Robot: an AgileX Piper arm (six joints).
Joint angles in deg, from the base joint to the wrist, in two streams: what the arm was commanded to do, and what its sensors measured. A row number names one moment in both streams.
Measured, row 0:
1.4 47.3 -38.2 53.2 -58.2 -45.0
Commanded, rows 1 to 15:
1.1 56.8 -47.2 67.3 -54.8 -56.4
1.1 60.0 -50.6 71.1 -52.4 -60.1
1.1 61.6 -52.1 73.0 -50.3 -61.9
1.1 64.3 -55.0 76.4 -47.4 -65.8
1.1 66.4 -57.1 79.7 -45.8 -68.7
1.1 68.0 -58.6 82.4 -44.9 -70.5
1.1 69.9 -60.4 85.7 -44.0 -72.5
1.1 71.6 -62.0 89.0 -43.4 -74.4
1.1 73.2 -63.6 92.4 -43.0 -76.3
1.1 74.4 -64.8 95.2 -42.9 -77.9
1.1 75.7 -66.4 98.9 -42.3 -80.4
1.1 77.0 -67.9 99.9 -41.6 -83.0
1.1 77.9 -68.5 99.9 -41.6 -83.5
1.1 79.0 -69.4 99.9 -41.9 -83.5
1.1 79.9 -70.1 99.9 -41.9 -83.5
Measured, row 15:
1.3 77.6 -67.8 98.3 -42.4 -80.7
